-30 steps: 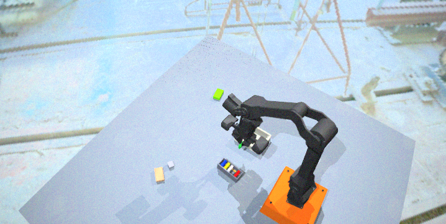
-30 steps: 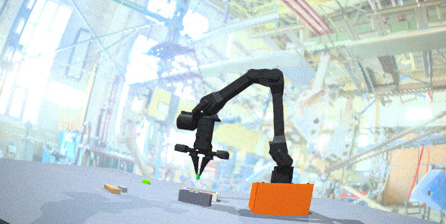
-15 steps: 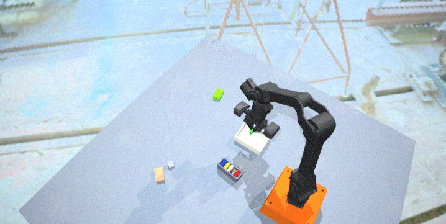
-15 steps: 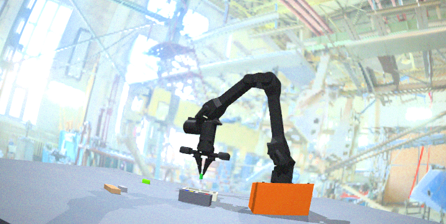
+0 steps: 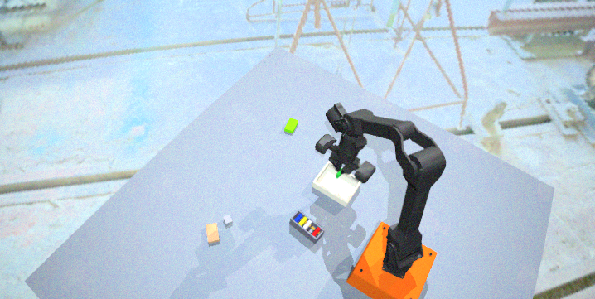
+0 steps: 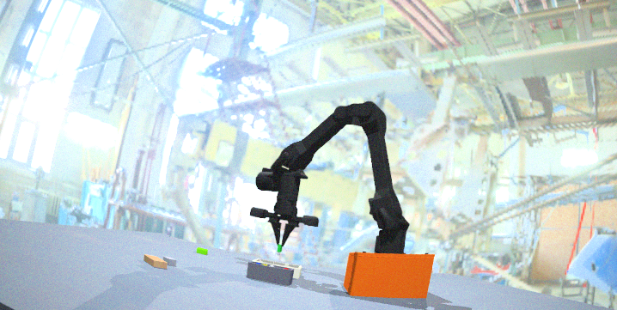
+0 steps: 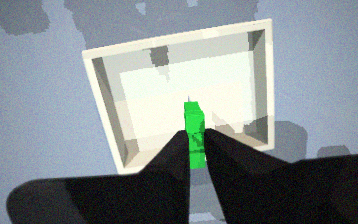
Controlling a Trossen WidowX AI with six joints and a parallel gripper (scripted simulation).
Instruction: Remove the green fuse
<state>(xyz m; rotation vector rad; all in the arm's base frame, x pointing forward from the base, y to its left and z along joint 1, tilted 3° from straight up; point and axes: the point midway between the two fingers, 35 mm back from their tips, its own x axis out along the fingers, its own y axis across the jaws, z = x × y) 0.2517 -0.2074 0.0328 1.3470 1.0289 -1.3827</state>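
The green fuse lies 1 cm below my gripper tip. The rest, counted from my gripper tip: grey cube 28 cm to the left, 25 cm ahead, 8 cm below; then tray 8 cm below.
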